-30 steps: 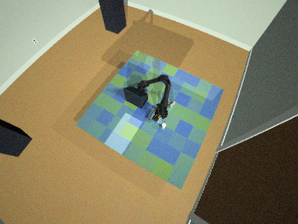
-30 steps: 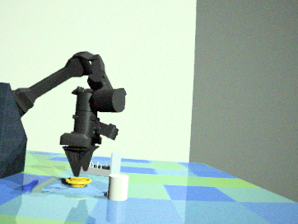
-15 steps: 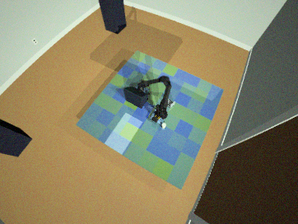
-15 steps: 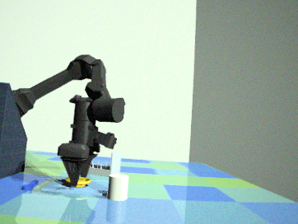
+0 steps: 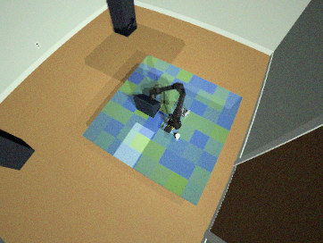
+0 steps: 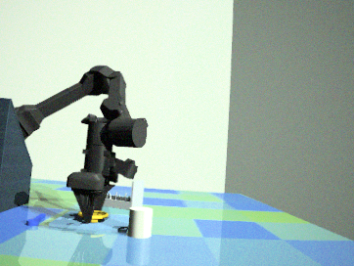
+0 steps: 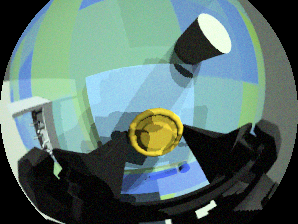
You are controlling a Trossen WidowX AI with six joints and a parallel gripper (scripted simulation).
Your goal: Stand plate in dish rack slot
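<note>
My gripper tip is 1 cm to the right of the light blue flat sheet and 1 cm above it. Also, from my gripper tip: small blue block 11 cm behind, 3 cm to the right; then small yellow plate 1 cm above; then white cylinder 10 cm ahead, 6 cm to the right, 2 cm above.
</note>
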